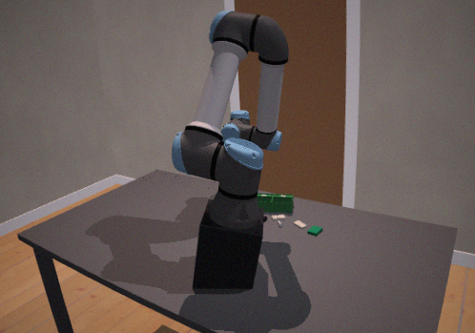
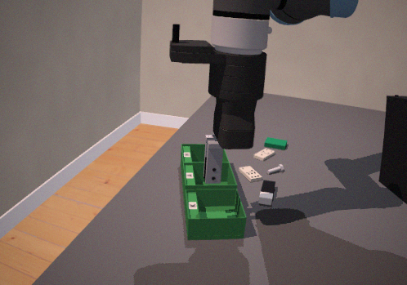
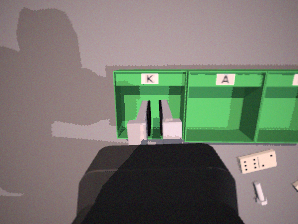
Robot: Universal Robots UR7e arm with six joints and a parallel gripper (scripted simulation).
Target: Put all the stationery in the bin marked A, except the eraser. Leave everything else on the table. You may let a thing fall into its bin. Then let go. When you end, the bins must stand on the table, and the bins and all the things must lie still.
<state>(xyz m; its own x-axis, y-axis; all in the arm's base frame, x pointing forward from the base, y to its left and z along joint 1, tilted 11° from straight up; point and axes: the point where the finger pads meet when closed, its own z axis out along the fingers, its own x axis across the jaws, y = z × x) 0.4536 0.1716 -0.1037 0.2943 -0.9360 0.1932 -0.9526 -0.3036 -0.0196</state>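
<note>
The green block is 34 cm to the right of my hand, 11 cm behind it and 9 cm below it. Also, from my hand: bolt (20 cm to the right, 11 cm behind, 9 cm below); black-and-white block (10 cm to the right, 9 cm below, 9 cm behind); joined green bins (8 cm to the right, 7 cm below, 1 cm ahead).
</note>
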